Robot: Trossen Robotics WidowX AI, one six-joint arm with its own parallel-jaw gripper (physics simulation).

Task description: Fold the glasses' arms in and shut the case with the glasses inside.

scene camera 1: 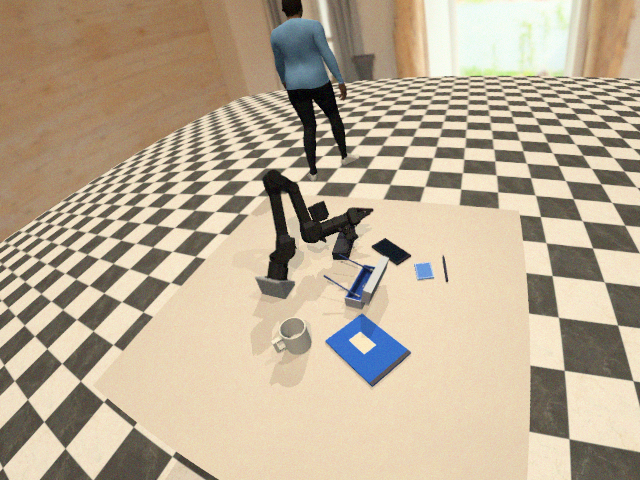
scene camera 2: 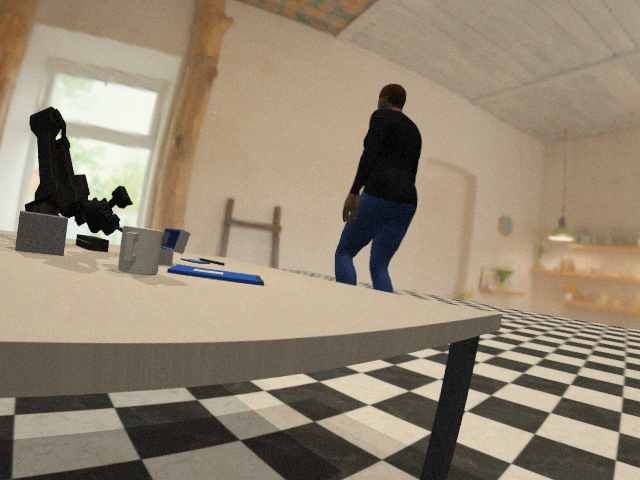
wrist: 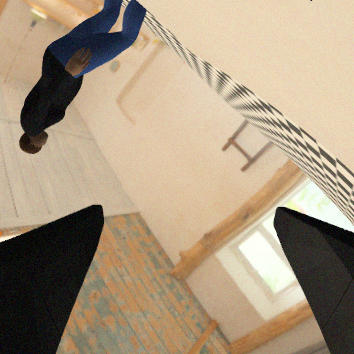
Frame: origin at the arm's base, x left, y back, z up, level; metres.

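Seen in the pictures: gripper, between the fingertips: (scene camera 1: 371, 211) (scene camera 2: 124, 210) (wrist: 190, 215); arm's base, origin of its link: (scene camera 1: 276, 278) (scene camera 2: 42, 231).
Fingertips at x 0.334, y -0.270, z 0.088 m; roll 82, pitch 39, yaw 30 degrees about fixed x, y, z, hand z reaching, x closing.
Pixels of each thing's top centre, then the offset from my fingertips to it. "spot": a spot on its surface instead.
- grey glasses case, a spot on its surface: (scene camera 2: 179, 240) spot: dx -0.368, dy -0.068, dz -0.066 m
- black box, centre of its top: (scene camera 2: 92, 237) (scene camera 1: 343, 239) dx -0.067, dy +0.107, dz -0.099 m
- dark phone, centre of its top: (scene camera 1: 390, 250) dx -0.070, dy -0.083, dz -0.126 m
- blue pad, centre of its top: (scene camera 1: 424, 270) dx -0.157, dy -0.223, dz -0.129 m
- pen, centre of its top: (scene camera 1: 445, 266) dx -0.128, dy -0.295, dz -0.124 m
- grey mug, a spot on its surface: (scene camera 2: 146, 252) spot: dx -0.584, dy +0.088, dz -0.091 m
- blue book, centre of its top: (scene camera 2: 216, 272) (scene camera 1: 366, 346) dx -0.505, dy -0.115, dz -0.126 m
The grey glasses case (scene camera 1: 375, 280) (scene camera 2: 179, 240) with a blue inside stands open on the table, its lid raised on the side away from the arm's base. The glasses (scene camera 1: 339, 285) lie in it; their two thin dark blue arms stick out unfolded over the open side towards the robot. The lenses are hard to make out. My gripper (scene camera 1: 363, 223) (scene camera 2: 125, 212) (wrist: 190, 215) is open and empty, in the air beyond the case in the first scene view and above the black box. In the wrist view the case and glasses do not show.
A black box (scene camera 1: 341, 249) (scene camera 2: 93, 242) lies under the gripper. A dark phone (scene camera 1: 391, 250), a blue pad (scene camera 1: 423, 271) and a pen (scene camera 1: 445, 268) lie beyond the lid. A grey mug (scene camera 1: 295, 336) (scene camera 2: 146, 252) and a blue book (scene camera 1: 383, 352) (scene camera 2: 222, 275) are on the near side.
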